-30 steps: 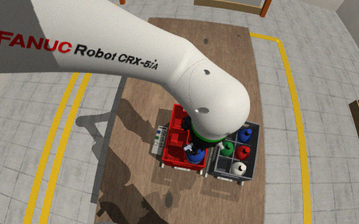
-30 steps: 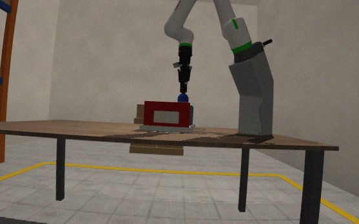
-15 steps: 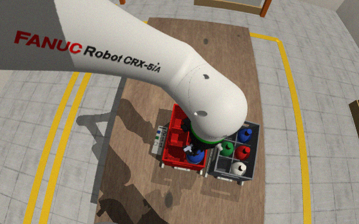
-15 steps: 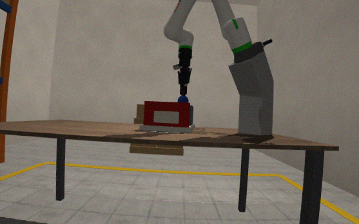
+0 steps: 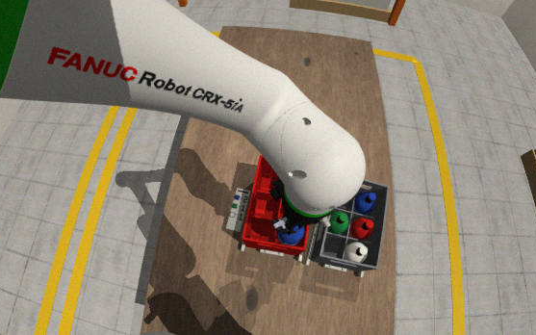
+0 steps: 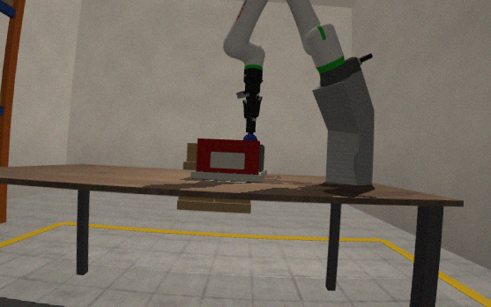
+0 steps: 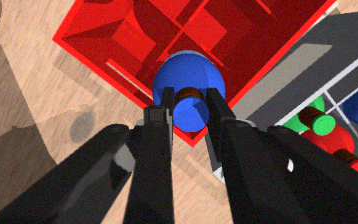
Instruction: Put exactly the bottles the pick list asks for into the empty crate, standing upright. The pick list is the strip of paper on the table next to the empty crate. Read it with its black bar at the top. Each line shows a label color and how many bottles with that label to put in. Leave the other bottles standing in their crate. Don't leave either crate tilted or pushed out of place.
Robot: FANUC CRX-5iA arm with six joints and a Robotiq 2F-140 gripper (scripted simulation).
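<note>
Now: hand 18 cm above the red crate, 8 cm short of it and 6 cm to the right of it. Round my hand: grey crate: 18 cm to the right, 18 cm below, 10 cm ahead; white-label bottle: 23 cm to the right, 17 cm below, 2 cm ahead; green-label bottle: 17 cm below, 14 cm to the right, 10 cm ahead.
</note>
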